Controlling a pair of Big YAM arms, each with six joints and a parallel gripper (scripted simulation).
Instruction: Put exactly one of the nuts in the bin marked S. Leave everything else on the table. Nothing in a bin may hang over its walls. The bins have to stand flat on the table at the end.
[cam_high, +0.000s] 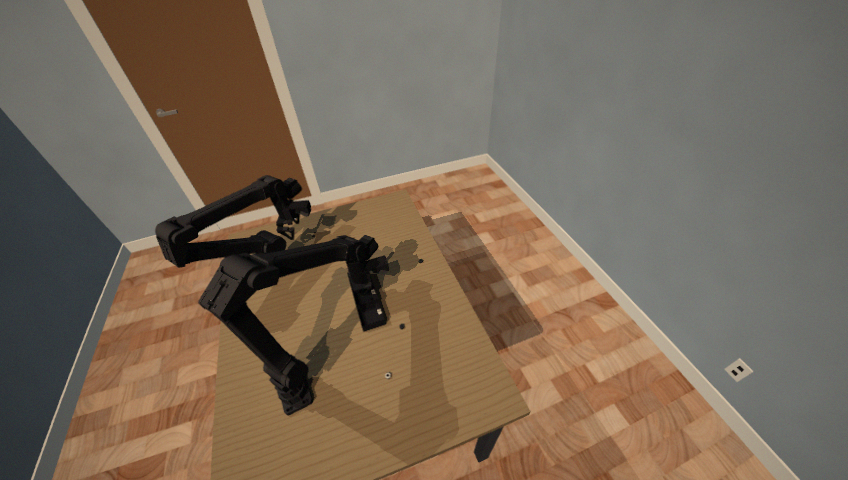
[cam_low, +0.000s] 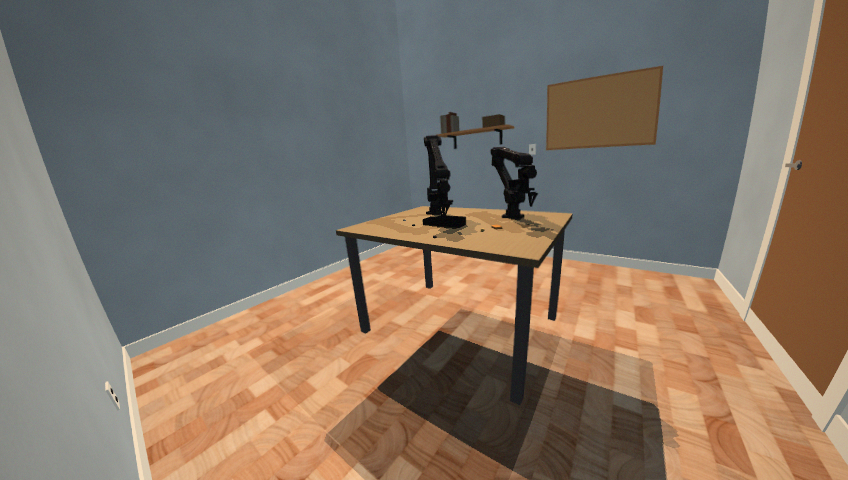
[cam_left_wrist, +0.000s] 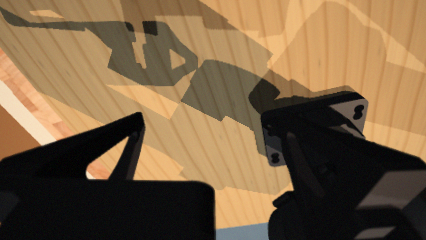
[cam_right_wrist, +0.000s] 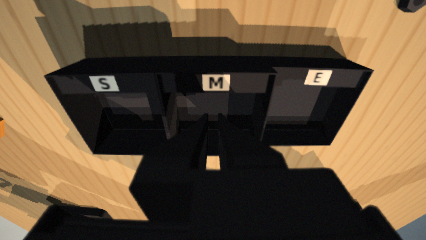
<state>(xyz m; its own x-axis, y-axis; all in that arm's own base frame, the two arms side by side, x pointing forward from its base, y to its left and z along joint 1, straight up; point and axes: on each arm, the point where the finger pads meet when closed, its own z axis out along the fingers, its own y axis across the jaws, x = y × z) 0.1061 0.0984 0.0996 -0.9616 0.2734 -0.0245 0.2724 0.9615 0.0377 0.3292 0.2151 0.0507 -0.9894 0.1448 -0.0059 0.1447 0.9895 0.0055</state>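
Now: right hand 30 mm above the black bin strip. From my right hand the other things lie so: silver nut (20 mm behind, 310 mm to the right, 50 mm below); small bolt (70 mm ahead, 270 mm to the left, 40 mm below); orange block (10 mm behind, 310 mm to the left, 50 mm below).
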